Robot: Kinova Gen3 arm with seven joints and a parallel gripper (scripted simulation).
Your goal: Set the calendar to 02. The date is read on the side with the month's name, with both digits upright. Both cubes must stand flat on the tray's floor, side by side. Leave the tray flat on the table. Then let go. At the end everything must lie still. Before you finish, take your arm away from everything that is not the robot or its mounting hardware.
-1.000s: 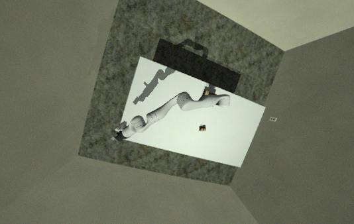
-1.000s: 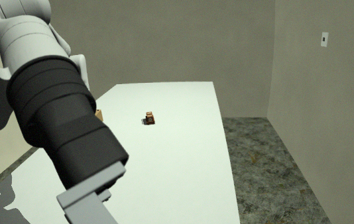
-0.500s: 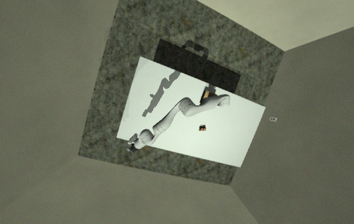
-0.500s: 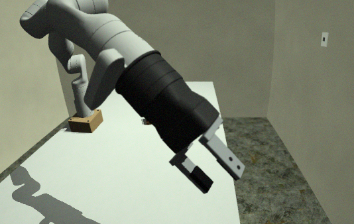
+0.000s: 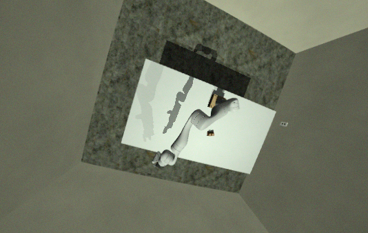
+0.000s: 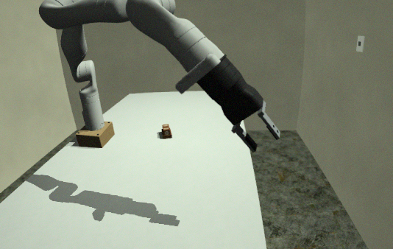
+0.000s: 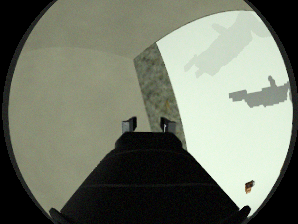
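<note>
Right now the brown calendar cube is 320 mm behind my hand, 510 mm to the left of it and 240 mm below it. Round my hand: brown tray (330 mm behind, 530 mm to the left, 260 mm below).
</note>
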